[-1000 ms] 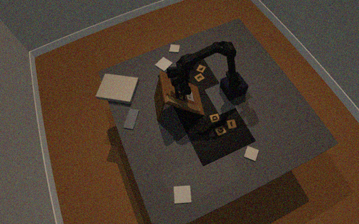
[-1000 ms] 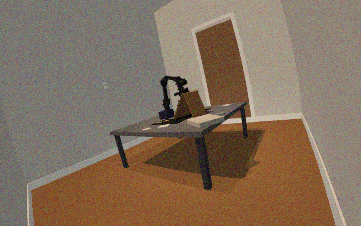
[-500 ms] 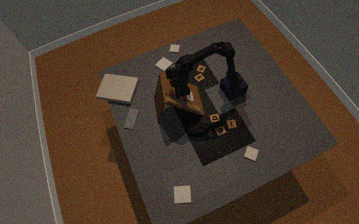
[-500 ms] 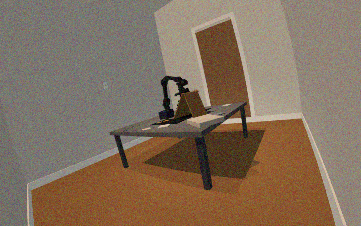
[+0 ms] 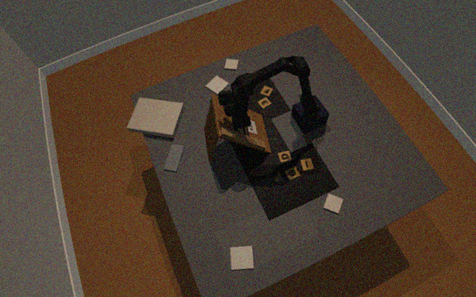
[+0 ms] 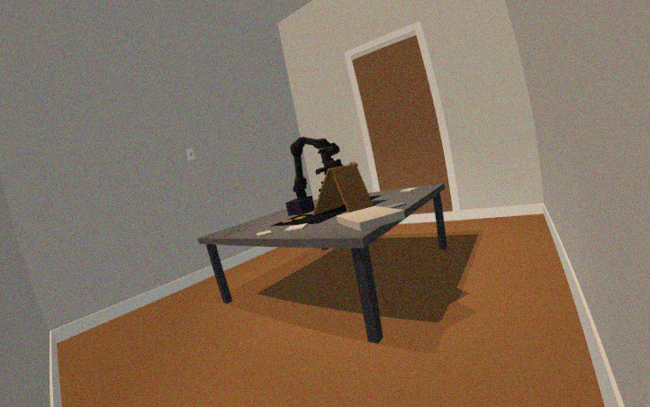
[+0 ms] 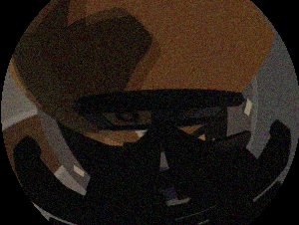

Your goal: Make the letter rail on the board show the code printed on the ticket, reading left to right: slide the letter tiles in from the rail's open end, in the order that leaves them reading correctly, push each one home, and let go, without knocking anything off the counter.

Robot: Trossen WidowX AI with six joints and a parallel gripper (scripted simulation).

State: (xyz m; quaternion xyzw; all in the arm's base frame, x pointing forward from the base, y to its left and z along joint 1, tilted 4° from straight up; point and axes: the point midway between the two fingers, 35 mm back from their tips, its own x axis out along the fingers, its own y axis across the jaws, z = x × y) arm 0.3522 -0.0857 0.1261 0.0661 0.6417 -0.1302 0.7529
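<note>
The letter tile is 260 mm behind my gripper tip, 200 mm to the right of it and 170 mm below it. From my gripper tip the other things lie so: black mat 180 mm below, 150 mm behind, 90 mm to the left; grey slab 370 mm ahead, 180 mm below, 50 mm to the right; white ticket 90 mm below, 50 mm behind, 20 mm to the left.
</note>
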